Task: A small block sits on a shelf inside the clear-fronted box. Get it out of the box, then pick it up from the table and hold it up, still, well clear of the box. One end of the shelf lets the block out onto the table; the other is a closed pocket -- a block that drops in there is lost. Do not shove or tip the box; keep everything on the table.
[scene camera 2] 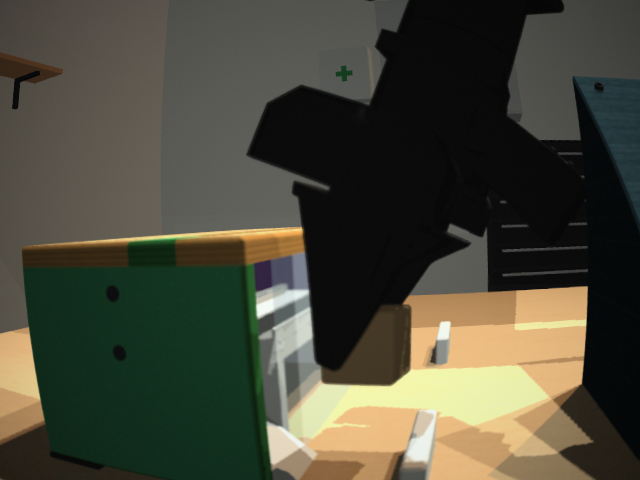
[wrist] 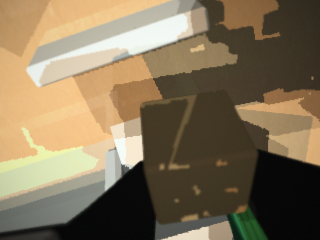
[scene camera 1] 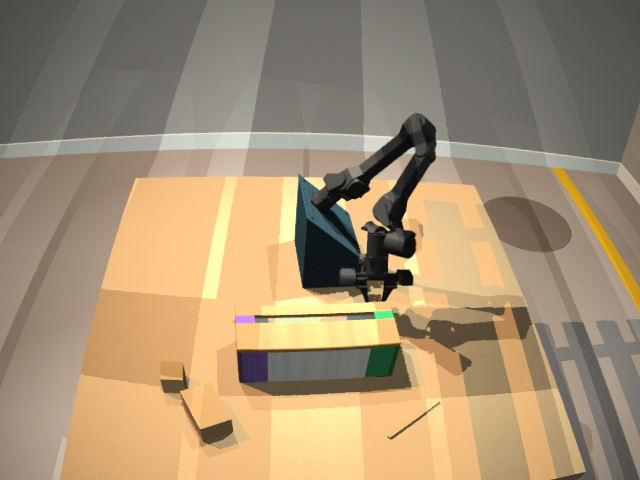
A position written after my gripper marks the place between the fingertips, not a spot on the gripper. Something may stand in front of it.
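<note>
My gripper (scene camera 2: 340, 360), (wrist: 190, 162), (scene camera 1: 374, 308). A box (scene camera 2: 188, 349), (wrist: 53, 191), (scene camera 1: 313, 342). A block (scene camera 2: 382, 356), (wrist: 199, 161).
</note>
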